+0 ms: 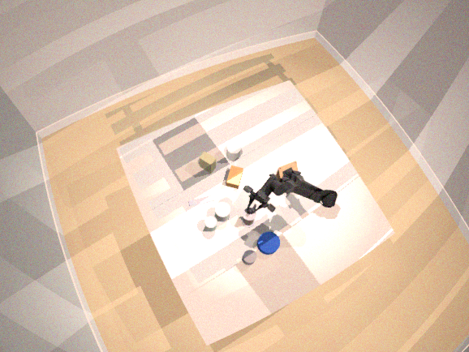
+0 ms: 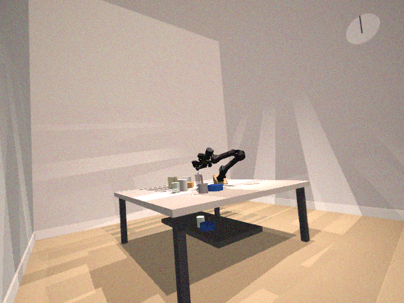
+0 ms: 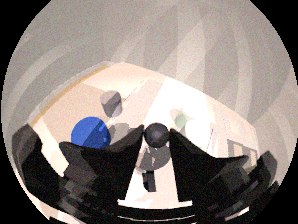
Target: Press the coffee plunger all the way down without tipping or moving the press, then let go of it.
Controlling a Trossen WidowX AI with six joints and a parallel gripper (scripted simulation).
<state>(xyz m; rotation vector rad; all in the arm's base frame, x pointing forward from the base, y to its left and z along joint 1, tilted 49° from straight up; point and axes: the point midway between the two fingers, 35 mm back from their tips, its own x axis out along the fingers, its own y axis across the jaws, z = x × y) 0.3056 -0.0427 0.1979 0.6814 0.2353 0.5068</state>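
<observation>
Right now my gripper tip is 9 cm above the coffee press, 3 cm past it and 1 cm to the left of it. The rest, counted from my gripper tip: pale flat strip 22 cm to the right, 17 cm below, 16 cm ahead; orange box 26 cm to the right, 15 cm below, 7 cm behind.
</observation>
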